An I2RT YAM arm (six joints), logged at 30 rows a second.
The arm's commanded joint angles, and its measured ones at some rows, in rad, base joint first. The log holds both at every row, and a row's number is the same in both.
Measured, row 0: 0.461 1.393 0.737 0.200 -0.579 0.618
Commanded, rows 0 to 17: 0.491 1.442 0.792 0.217 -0.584 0.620; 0.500 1.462 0.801 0.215 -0.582 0.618; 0.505 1.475 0.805 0.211 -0.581 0.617; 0.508 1.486 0.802 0.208 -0.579 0.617; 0.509 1.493 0.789 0.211 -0.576 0.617; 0.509 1.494 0.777 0.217 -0.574 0.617; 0.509 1.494 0.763 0.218 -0.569 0.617; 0.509 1.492 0.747 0.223 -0.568 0.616; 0.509 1.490 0.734 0.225 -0.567 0.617; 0.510 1.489 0.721 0.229 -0.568 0.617; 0.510 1.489 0.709 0.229 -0.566 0.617; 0.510 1.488 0.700 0.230 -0.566 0.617; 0.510 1.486 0.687 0.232 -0.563 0.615; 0.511 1.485 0.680 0.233 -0.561 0.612; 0.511 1.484 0.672 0.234 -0.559 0.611; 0.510 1.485 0.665 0.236 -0.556 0.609; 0.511 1.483 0.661 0.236 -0.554 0.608; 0.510 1.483 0.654 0.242 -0.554 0.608
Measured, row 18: 0.508 1.493 0.690 0.297 -0.580 0.626
